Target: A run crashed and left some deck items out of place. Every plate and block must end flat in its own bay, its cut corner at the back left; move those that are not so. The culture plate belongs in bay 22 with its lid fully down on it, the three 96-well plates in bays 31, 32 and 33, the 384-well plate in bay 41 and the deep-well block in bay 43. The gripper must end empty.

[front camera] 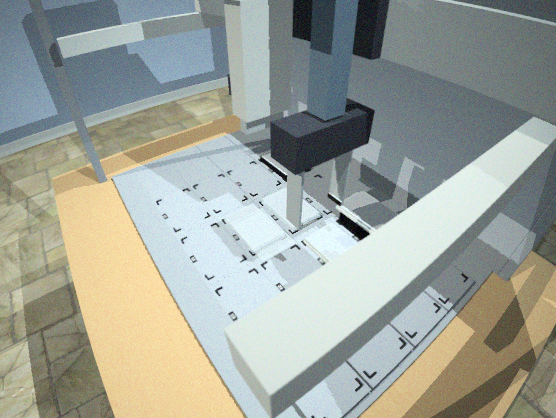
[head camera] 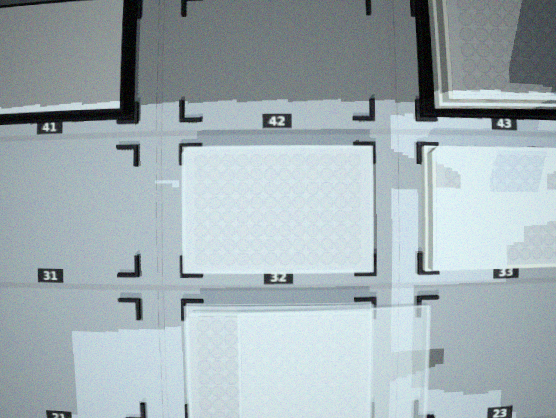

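Note:
The gripper is open and empty, turned with one jaw toward the front and one toward the back, above bays 32 and 42. One 96-well plate lies in bay 32, another in bay 33. The black-sided item in bay 41, apparently the 384-well plate, has a plain pale top. In bay 43 a third 96-well plate seems to rest on the black deep-well block. The culture plate is in bay 22; its clear lid overhangs right toward bay 23.
Bays 31, 42, 21 and 23 show corner marks around them. A thick pale beam crosses the front view and hides part of the deck. Clear enclosure panels and strong shadows blur the right side. Cut corners are hard to make out.

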